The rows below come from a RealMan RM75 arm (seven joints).
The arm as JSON. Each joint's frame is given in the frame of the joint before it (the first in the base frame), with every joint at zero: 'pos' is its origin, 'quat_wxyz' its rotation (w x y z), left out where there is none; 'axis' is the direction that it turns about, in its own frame. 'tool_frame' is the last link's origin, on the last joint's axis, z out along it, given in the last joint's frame.
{
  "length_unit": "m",
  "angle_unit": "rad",
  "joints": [
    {
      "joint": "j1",
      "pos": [
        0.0,
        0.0,
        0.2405
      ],
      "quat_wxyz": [
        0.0,
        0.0,
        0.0,
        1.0
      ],
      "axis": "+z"
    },
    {
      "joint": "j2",
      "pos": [
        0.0,
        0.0,
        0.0
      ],
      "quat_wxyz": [
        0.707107,
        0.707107,
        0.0,
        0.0
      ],
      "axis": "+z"
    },
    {
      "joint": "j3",
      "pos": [
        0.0,
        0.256,
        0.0
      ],
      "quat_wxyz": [
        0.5,
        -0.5,
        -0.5,
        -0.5
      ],
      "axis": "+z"
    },
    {
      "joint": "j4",
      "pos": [
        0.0,
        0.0,
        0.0
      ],
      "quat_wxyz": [
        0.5,
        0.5,
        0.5,
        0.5
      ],
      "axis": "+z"
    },
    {
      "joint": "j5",
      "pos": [
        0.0,
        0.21,
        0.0
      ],
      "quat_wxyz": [
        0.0,
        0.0,
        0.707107,
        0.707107
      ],
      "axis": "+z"
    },
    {
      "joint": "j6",
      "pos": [
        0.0,
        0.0,
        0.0
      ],
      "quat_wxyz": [
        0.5,
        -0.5,
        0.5,
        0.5
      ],
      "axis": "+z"
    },
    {
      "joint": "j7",
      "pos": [
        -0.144,
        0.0,
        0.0
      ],
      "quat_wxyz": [
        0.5,
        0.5,
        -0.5,
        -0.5
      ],
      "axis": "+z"
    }
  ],
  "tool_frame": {
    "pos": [
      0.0,
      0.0,
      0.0
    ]
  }
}
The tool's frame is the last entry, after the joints.
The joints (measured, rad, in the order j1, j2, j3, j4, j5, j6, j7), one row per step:
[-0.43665, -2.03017, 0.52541, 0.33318, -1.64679, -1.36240, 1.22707]
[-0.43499, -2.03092, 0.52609, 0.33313, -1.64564, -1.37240, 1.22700]
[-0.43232, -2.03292, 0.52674, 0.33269, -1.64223, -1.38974, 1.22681]
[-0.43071, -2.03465, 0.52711, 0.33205, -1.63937, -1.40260, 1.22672]
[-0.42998, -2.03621, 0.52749, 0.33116, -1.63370, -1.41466, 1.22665]
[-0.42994, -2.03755, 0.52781, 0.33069, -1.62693, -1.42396, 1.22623]
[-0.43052, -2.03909, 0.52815, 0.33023, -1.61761, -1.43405, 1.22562]
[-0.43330, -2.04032, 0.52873, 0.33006, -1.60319, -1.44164, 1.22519]
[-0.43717, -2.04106, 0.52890, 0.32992, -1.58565, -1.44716, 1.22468]
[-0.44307, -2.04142, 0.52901, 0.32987, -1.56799, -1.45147, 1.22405]
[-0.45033, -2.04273, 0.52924, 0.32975, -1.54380, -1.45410, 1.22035]
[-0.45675, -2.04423, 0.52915, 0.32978, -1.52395, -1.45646, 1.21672]
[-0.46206, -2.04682, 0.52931, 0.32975, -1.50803, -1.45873, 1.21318]
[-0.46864, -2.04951, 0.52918, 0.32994, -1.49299, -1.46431, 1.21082]
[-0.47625, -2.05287, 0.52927, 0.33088, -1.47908, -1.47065, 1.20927]
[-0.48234, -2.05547, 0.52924, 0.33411, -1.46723, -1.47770, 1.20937]
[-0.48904, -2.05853, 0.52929, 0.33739, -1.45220, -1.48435, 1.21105]
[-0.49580, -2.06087, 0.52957, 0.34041, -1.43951, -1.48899, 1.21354]
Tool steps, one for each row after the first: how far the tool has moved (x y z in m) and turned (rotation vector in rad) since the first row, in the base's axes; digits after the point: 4 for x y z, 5 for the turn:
[0.0009, -0.0013, -0.0005, -0.00280, -0.00393, -0.00787]
[0.0027, -0.0036, -0.0017, -0.00889, -0.01116, -0.02152]
[0.0041, -0.0053, -0.0028, -0.01383, -0.01683, -0.03189]
[0.0056, -0.0068, -0.0043, -0.02109, -0.02071, -0.04275]
[0.0070, -0.0080, -0.0057, -0.02881, -0.02272, -0.05196]
[0.0086, -0.0092, -0.0075, -0.03893, -0.02407, -0.06283]
[0.0106, -0.0099, -0.0098, -0.05297, -0.02096, -0.07472]
[0.0124, -0.0103, -0.0123, -0.06894, -0.01504, -0.08607]
[0.0146, -0.0100, -0.0146, -0.08472, -0.00815, -0.09830]
[0.0170, -0.0098, -0.0182, -0.10759, -0.00019, -0.11003]
[0.0193, -0.0095, -0.0212, -0.12650, 0.00555, -0.11991]
[0.0214, -0.0095, -0.0242, -0.14274, 0.00837, -0.12816]
[0.0244, -0.0093, -0.0269, -0.15787, 0.01023, -0.14095]
[0.0280, -0.0088, -0.0297, -0.17186, 0.01192, -0.15604]
[0.0311, -0.0084, -0.0314, -0.18187, 0.01566, -0.17146]
[0.0343, -0.0081, -0.0336, -0.19395, 0.02223, -0.18842]
[0.0373, -0.0075, -0.0354, -0.20342, 0.02966, -0.20366]

